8 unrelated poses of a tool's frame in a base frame.
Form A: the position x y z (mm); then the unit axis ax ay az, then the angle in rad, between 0 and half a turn.
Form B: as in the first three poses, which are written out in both.
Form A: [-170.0 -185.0 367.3 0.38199 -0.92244 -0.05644 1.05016]
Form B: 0.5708 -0.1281 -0.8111 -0.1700; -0.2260 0.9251 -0.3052 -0.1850; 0.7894 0.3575 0.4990 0.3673; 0 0 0 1
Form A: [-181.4 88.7 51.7 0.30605 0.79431 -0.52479 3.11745]
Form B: -0.8124 0.4988 -0.3020 -0.1814; 0.4735 0.2620 -0.8410 0.0887; -0.3404 -0.8262 -0.4490 0.0517; 0 0 0 1
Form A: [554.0 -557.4 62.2 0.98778 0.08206 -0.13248 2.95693]
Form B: 0.9518 0.1851 -0.2444 0.5540; 0.1364 -0.9696 -0.2029 -0.5574; -0.2746 0.1598 -0.9482 0.0622; 0 0 0 1
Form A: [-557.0 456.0 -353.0 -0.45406 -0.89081 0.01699 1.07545]
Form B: 0.5835 0.1973 -0.7878 -0.5570; 0.2272 0.8917 0.3915 0.4560; 0.7797 -0.4074 0.4755 -0.3530; 0 0 0 1
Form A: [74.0 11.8 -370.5 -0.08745 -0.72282 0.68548 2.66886]
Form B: -0.8759 -0.1926 -0.4424 0.0740; 0.4316 0.0973 -0.8968 0.0118; 0.2158 -0.9764 -0.0021 -0.3705; 0 0 0 1
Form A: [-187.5 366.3 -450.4 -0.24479 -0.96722 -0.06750 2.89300]
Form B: -0.8513 0.4829 -0.2054 -0.1875; 0.4496 0.8730 0.1888 0.3663; 0.2705 0.0683 -0.9603 -0.4504; 0 0 0 1
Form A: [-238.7 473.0 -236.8 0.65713 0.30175 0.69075 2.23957]
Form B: 0.0795 -0.2207 0.9721 -0.2387; 0.8632 -0.4725 -0.1779 0.4730; 0.4986 0.8532 0.1529 -0.2368; 0 0 0 1
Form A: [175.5 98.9 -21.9 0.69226 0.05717 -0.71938 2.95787]
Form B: -0.0328 0.2099 -0.9772 0.1755; -0.0529 -0.9767 -0.2080 0.0989; -0.9981 0.0449 0.0431 -0.0219; 0 0 0 1
